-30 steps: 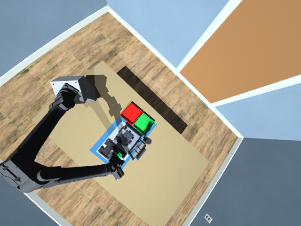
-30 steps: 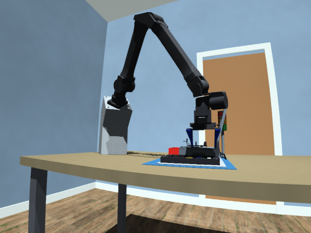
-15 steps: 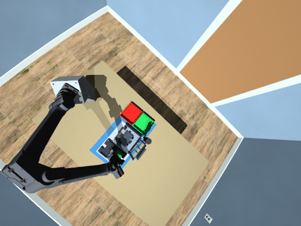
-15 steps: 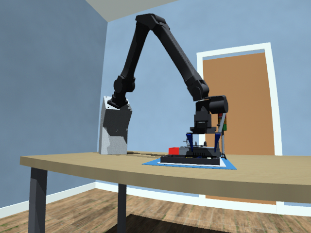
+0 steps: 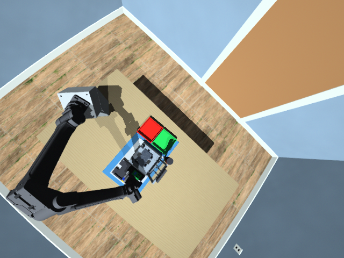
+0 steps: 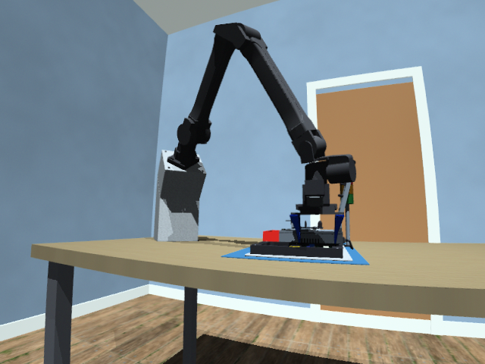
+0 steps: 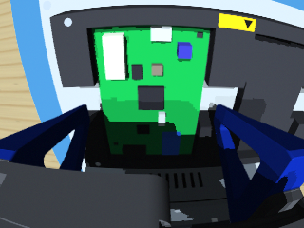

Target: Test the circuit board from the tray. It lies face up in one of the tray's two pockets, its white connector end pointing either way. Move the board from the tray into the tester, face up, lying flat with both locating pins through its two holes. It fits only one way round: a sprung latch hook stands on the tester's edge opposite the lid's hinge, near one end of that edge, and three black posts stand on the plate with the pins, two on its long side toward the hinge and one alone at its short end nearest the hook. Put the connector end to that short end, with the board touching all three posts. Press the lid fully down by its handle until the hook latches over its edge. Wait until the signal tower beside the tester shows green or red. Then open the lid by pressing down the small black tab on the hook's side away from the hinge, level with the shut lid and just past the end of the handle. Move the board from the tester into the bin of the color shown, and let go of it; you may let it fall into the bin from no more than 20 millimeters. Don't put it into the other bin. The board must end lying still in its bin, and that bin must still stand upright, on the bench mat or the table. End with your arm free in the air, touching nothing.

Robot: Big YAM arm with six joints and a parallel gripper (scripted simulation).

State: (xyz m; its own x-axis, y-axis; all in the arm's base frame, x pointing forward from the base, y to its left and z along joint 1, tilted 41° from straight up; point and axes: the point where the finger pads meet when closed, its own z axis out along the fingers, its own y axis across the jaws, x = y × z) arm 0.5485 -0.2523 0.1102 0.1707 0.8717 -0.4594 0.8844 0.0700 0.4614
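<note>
Now: the green circuit board 2 cm below my hand. Round my hand: black latch hook 6 cm behind, 24 cm to the left, 5 cm above; tester plate 18 cm to the left, 3 cm above; tester lid 12 cm ahead, 15 cm to the left, 14 cm above.
</note>
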